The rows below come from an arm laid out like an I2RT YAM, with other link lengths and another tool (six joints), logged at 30 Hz.
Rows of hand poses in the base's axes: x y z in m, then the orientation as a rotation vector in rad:
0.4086, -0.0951, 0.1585, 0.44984, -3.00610, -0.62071
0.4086, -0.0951, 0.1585, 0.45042, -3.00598, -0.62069
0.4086, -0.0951, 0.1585, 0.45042, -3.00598, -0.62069
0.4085, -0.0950, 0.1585, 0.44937, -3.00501, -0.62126
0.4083, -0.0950, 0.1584, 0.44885, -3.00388, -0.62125
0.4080, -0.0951, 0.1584, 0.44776, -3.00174, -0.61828
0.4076, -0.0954, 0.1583, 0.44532, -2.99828, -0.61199
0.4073, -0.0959, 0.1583, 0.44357, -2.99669, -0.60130
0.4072, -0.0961, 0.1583, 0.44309, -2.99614, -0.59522
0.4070, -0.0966, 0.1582, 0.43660, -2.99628, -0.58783
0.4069, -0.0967, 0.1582, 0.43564, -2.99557, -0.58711
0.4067, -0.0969, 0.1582, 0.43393, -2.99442, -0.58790
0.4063, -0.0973, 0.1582, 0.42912, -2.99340, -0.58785
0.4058, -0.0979, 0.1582, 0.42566, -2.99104, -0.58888
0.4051, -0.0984, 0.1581, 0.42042, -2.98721, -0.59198
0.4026, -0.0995, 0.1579, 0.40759, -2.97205, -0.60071
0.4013, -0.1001, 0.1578, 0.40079, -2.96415, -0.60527
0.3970, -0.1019, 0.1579, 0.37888, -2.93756, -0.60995
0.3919, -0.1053, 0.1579, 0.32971, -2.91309, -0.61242
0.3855, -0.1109, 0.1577, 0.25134, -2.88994, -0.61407
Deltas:
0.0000, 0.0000, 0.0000, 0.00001, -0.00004, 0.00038
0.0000, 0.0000, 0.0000, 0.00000, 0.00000, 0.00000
-0.0001, 0.0001, 0.0000, 0.00033, 0.00114, -0.00038
-0.0002, 0.0000, -0.0001, -0.00003, 0.00120, 0.00001
-0.0003, -0.0001, 0.0000, -0.00200, 0.00259, 0.00012
-0.0004, -0.0003, -0.0001, -0.00424, 0.00451, -0.00014
-0.0003, -0.0005, 0.0000, -0.00708, 0.00297, -0.00002
-0.0001, -0.0002, 0.0000, -0.00401, 0.00120, 0.00019
-0.0002, -0.0005, -0.0001, -0.00509, 0.00222, -0.00355
-0.0001, -0.0001, 0.0000, -0.00052, 0.00098, -0.00035
-0.0002, -0.0002, 0.0000, 0.00044, 0.00146, -0.00076
-0.0004, -0.0004, 0.0000, -0.00023, 0.00221, -0.00262
-0.0005, -0.0006, 0.0000, 0.00052, 0.00302, -0.00151
-0.0007, -0.0005, -0.0001, 0.00180, 0.00467, -0.00231
-0.0025, -0.0011, -0.0002, 0.00519, 0.01676, -0.00420
-0.0013, -0.0006, -0.0001, 0.00273, 0.00874, -0.00229
-0.0043, -0.0018, 0.0001, 0.00230, 0.03017, -0.00654
-0.0051, -0.0034, 0.0000, -0.00055, 0.03489, -0.02418
-0.0064, -0.0056, -0.0002, -0.00273, 0.03960, -0.04366

